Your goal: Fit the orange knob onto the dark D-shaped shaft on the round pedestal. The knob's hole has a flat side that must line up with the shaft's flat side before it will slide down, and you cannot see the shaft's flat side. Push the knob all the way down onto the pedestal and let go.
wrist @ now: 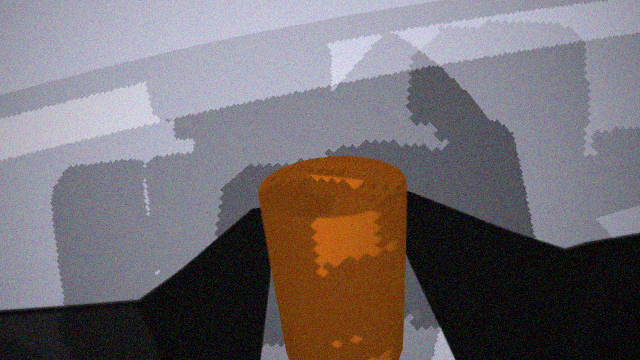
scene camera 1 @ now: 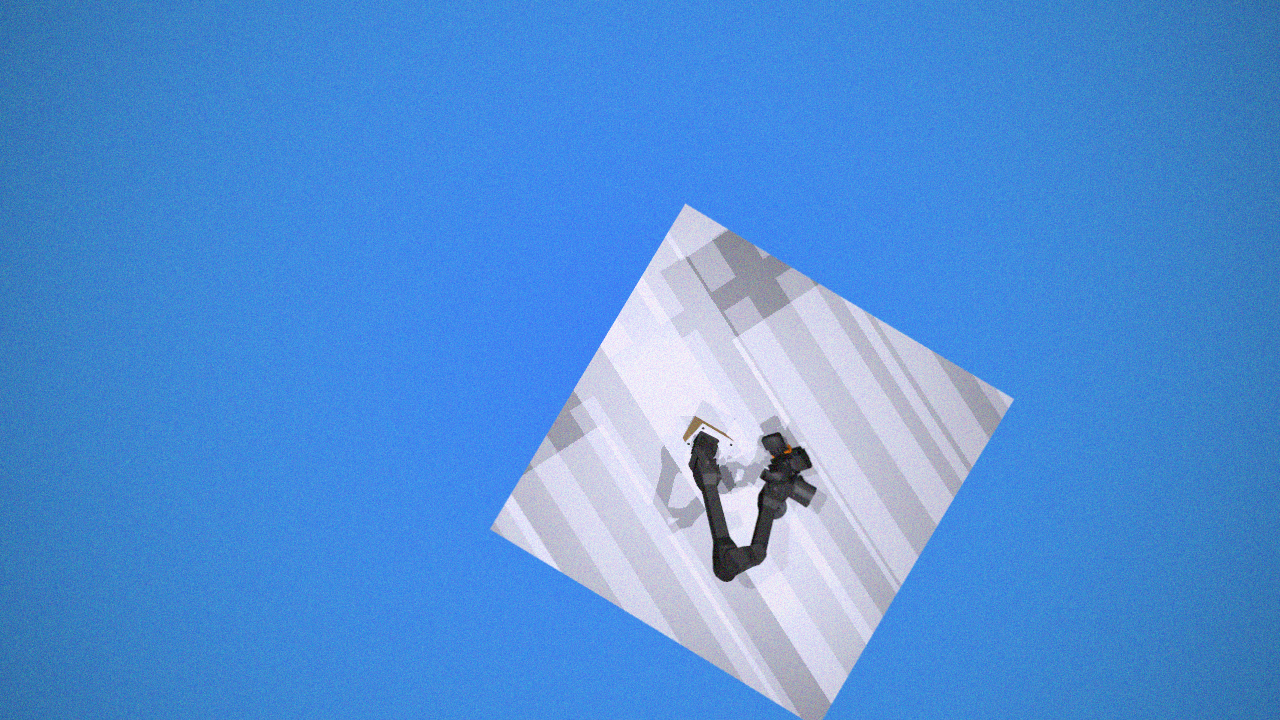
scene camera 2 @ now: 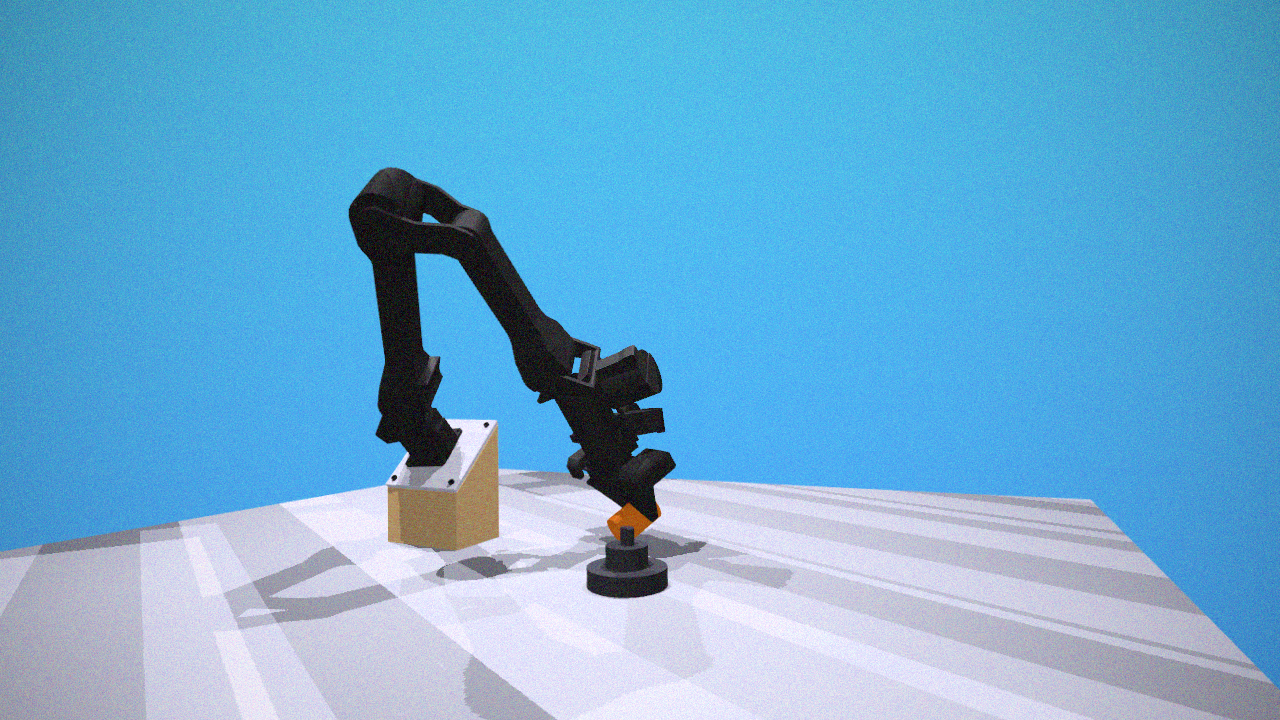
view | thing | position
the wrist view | gripper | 331, 213
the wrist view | orange knob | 335, 227
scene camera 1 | gripper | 786, 450
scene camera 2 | gripper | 645, 517
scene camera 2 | orange knob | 628, 515
